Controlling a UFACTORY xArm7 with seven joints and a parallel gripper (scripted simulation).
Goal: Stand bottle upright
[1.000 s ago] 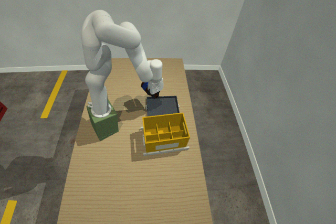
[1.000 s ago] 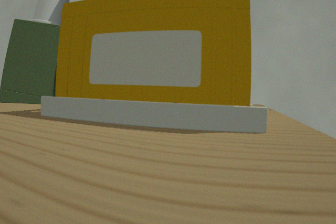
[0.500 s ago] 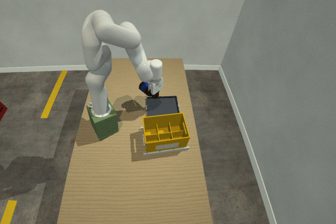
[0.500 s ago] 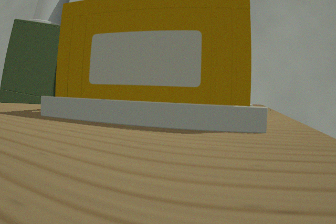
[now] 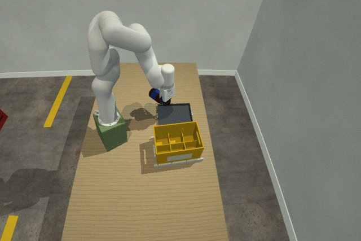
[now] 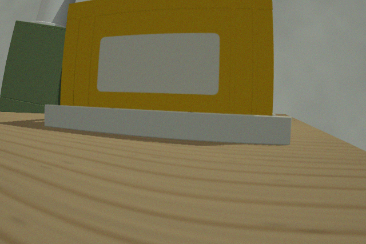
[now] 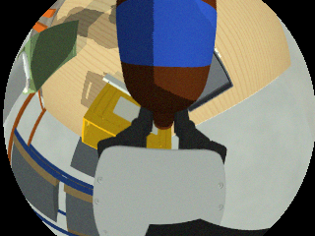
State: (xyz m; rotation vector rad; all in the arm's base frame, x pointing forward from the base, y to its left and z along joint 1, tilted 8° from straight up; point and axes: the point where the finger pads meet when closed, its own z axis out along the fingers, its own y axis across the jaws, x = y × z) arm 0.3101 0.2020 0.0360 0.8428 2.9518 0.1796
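Right now my hand is 5 cm past the bottle and 3 cm to the right of it. From my hand the other things lie so: dark grey tray 5 cm ahead, 5 cm to the left, 19 cm below; crate 11 cm ahead, 22 cm to the right, 12 cm below.
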